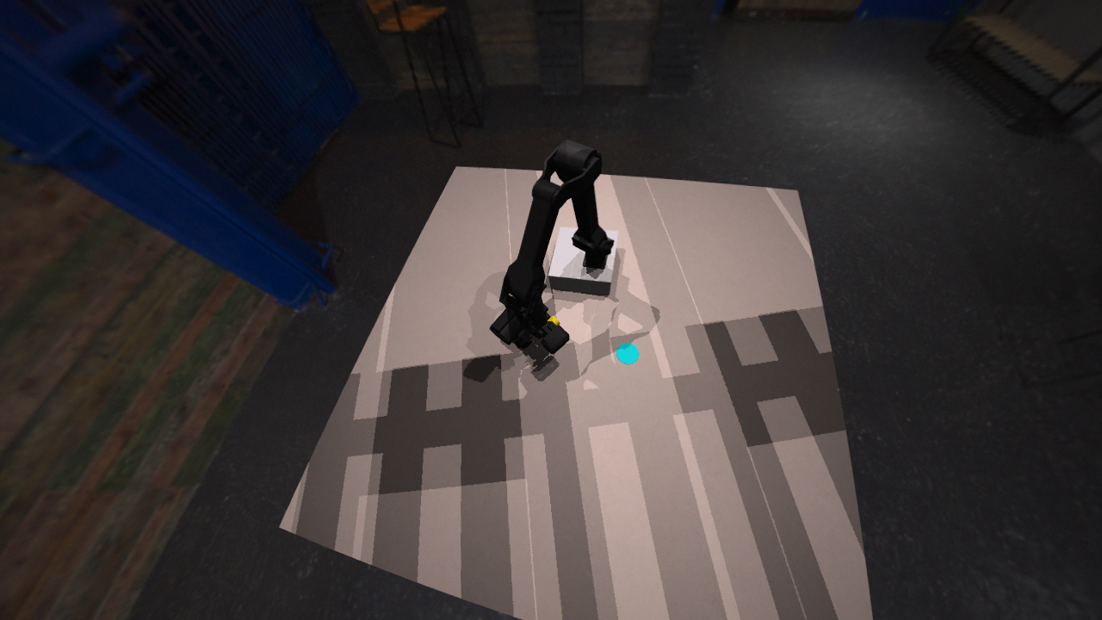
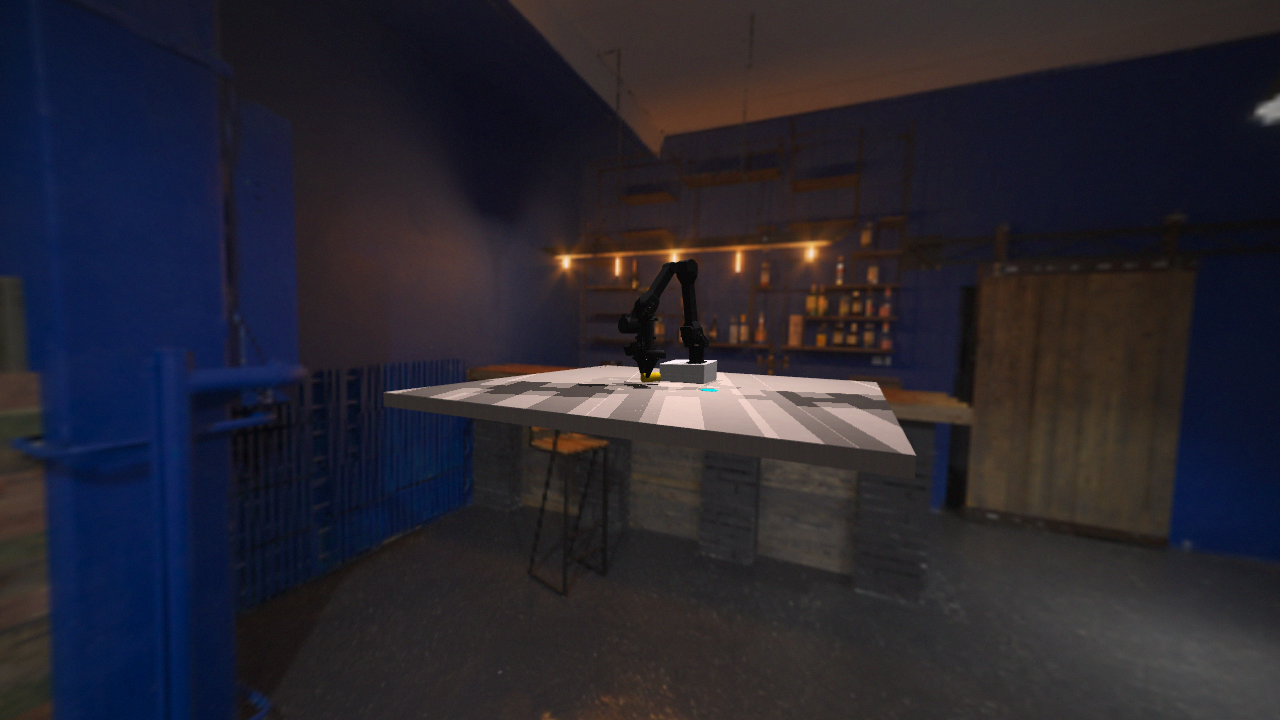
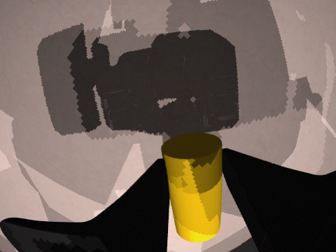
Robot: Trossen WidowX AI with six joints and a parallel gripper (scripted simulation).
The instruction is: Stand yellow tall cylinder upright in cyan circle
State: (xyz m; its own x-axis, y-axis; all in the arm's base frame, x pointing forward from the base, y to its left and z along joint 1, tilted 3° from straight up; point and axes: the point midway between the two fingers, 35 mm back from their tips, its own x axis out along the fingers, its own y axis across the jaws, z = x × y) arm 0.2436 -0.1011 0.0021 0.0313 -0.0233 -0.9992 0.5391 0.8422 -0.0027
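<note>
My gripper tip is 10 mm past the cyan circle, 240 mm to the right of it and 30 mm above it. Round my gripper tip: yellow tall cylinder: 20 mm behind, 10 mm to the left.
</note>
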